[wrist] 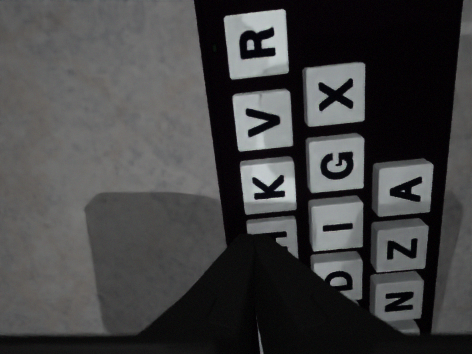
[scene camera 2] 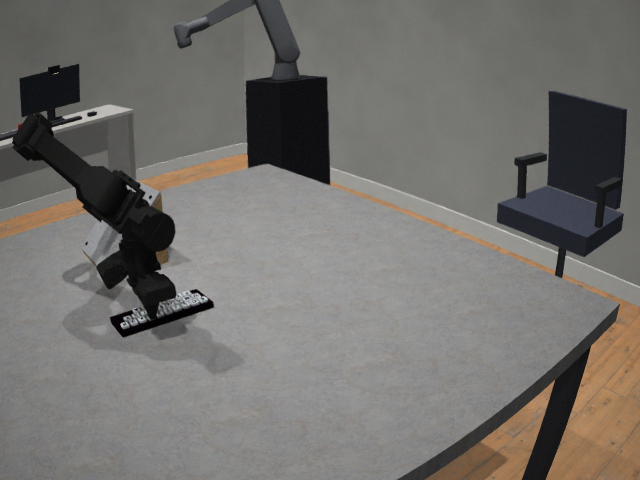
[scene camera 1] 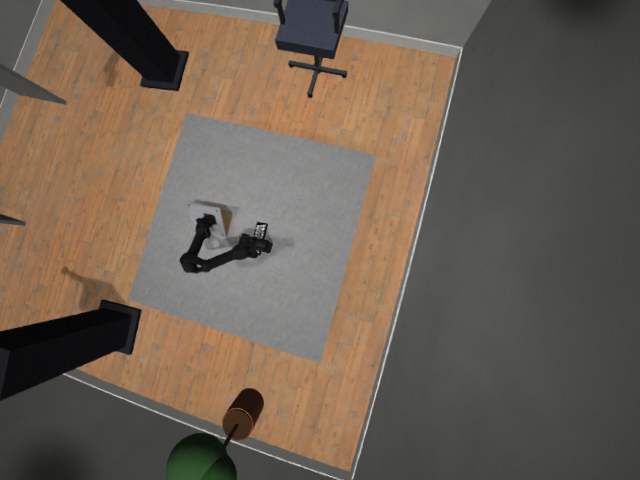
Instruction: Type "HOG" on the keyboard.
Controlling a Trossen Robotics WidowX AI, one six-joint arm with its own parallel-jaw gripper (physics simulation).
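Frame: origin at the arm's base, x ahead, y down, z left, level; metres.
Seen in the pictures: gripper, fingertip midpoint: (wrist: pixel 252 247) (scene camera 2: pixel 152 318); arm's base, origin of the base link: (scene camera 1: pixel 210 218).
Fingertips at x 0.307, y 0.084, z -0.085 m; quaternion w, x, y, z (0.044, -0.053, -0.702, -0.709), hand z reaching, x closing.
Pixels of each thing's top centre, then the offset from my fingertips to it. Level surfaces: height alone.
- black keyboard, middle of its top: (wrist: pixel 338 319) (scene camera 2: pixel 159 307) (scene camera 1: pixel 258 238) dx -0.025, dy -0.003, dz +0.028 m
- H key, middle of its top: (wrist: pixel 272 243) dx -0.006, dy +0.000, dz -0.001 m
- G key, middle of its top: (wrist: pixel 336 166) dx -0.026, dy -0.003, dz -0.024 m
- I key, middle of its top: (wrist: pixel 337 227) dx -0.026, dy -0.003, dz -0.005 m
- K key, middle of its top: (wrist: pixel 268 188) dx -0.007, dy -0.003, dz -0.020 m
- grey table, its level: dy +0.013 m
- among them D, middle of its top: (wrist: pixel 338 282) dx -0.025, dy -0.003, dz +0.014 m
- Z, middle of its top: (wrist: pixel 402 250) dx -0.044, dy -0.003, dz +0.005 m
- N, middle of its top: (wrist: pixel 399 302) dx -0.044, dy -0.003, dz +0.024 m
The black keyboard (scene camera 1: pixel 261 228) (scene camera 2: pixel 178 305) (wrist: pixel 410 75) with white letter keys lies on the table. My gripper (scene camera 2: pixel 153 314) (wrist: pixel 252 247) is shut and empty, fingers pointing down at the keyboard. In the wrist view its fingertips overlap the H key (wrist: pixel 290 227), whose upper part shows; I cannot tell whether they touch it. The G key (wrist: pixel 336 164) is up and to the right of the tips, with the I key (wrist: pixel 337 226) below G. The K key (wrist: pixel 270 187) is just above H. The O key does not show in the wrist view; fingers hide some keys.
The grey table (scene camera 1: pixel 305 180) (scene camera 2: pixel 330 330) holds the arm's angled base mount (scene camera 1: pixel 217 215) behind the keyboard. More keys show, among them D (wrist: pixel 338 280), Z (wrist: pixel 398 246) and N (wrist: pixel 397 300). An office chair (scene camera 1: pixel 310 31) (scene camera 2: pixel 563 206) stands beyond the table.
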